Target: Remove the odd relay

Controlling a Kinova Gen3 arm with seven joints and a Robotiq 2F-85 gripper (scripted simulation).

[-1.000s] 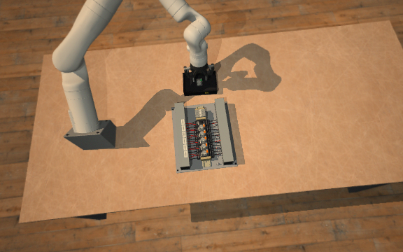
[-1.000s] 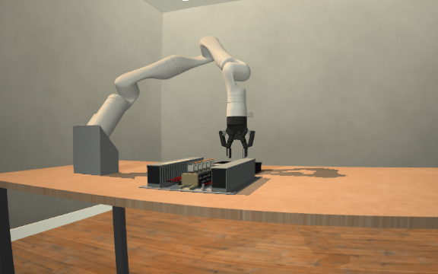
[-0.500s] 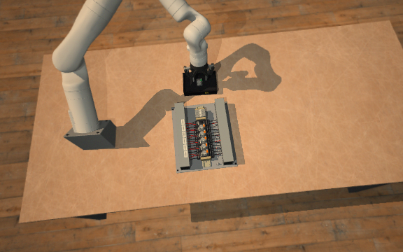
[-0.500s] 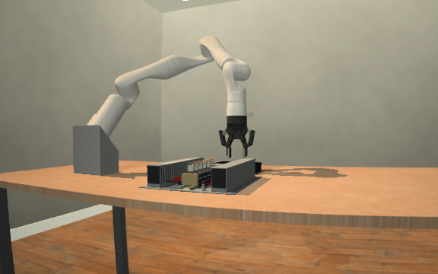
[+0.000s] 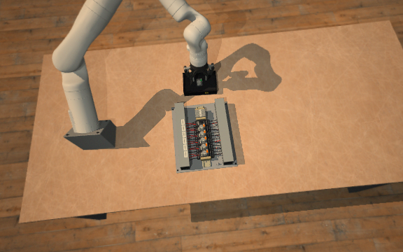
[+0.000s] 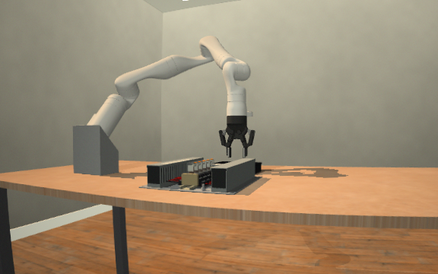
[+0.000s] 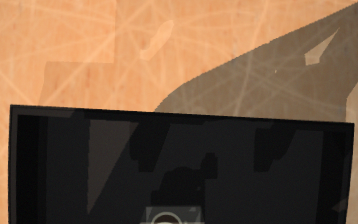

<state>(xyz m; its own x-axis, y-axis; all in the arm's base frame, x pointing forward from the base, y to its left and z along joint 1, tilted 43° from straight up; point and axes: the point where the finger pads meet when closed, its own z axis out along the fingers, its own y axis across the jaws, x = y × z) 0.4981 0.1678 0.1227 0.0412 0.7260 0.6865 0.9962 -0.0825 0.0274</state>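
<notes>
Now: hand 5 cm above the black parts tray. The rest, counted from my hand: relay panel (3 cm behind, 27 cm to the right, 4 cm below).
</notes>
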